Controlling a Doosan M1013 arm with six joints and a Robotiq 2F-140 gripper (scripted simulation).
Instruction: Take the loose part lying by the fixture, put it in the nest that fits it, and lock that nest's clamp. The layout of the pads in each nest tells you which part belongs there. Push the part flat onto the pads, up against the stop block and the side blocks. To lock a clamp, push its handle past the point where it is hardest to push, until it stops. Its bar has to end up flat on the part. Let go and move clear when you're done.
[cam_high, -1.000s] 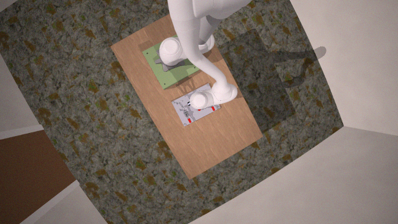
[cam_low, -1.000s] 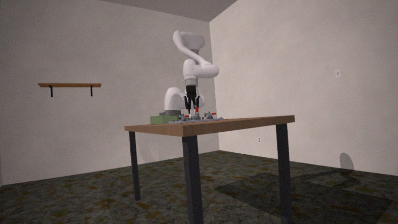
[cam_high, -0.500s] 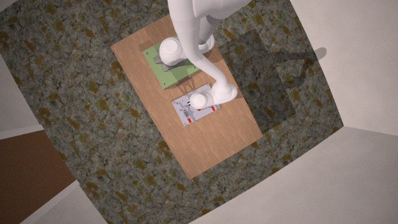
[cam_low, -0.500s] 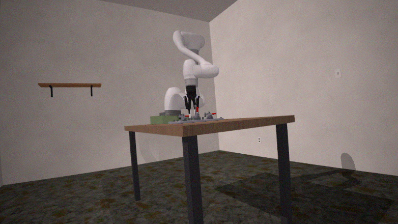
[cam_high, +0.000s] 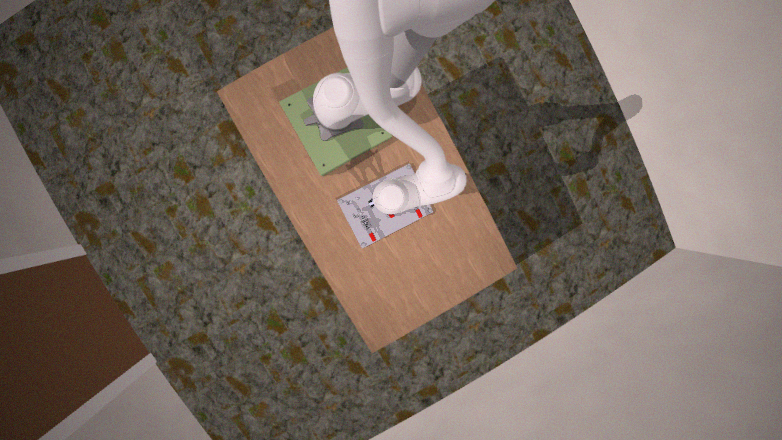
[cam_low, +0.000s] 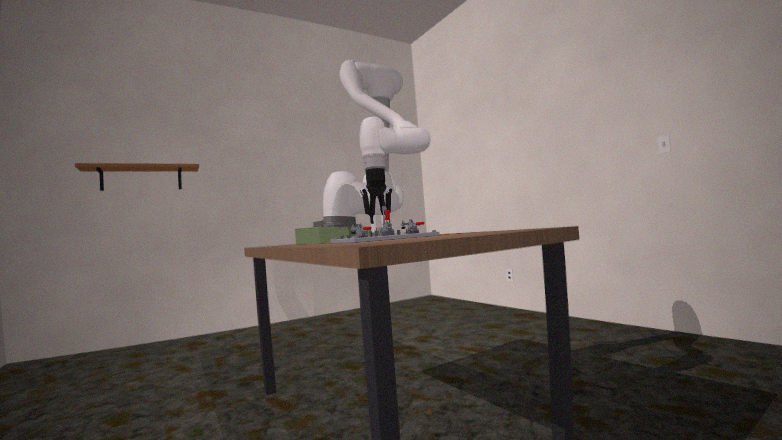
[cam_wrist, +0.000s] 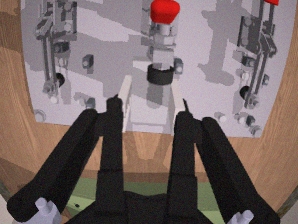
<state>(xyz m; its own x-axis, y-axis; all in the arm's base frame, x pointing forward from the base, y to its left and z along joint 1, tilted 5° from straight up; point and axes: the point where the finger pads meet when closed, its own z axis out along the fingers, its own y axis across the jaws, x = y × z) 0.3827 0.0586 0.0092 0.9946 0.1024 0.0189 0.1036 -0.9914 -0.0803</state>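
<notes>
My gripper is now 30 mm above the loose part. From my hand the other things lie so: grey fixture plate: 60 mm below, 50 mm ahead.
</notes>
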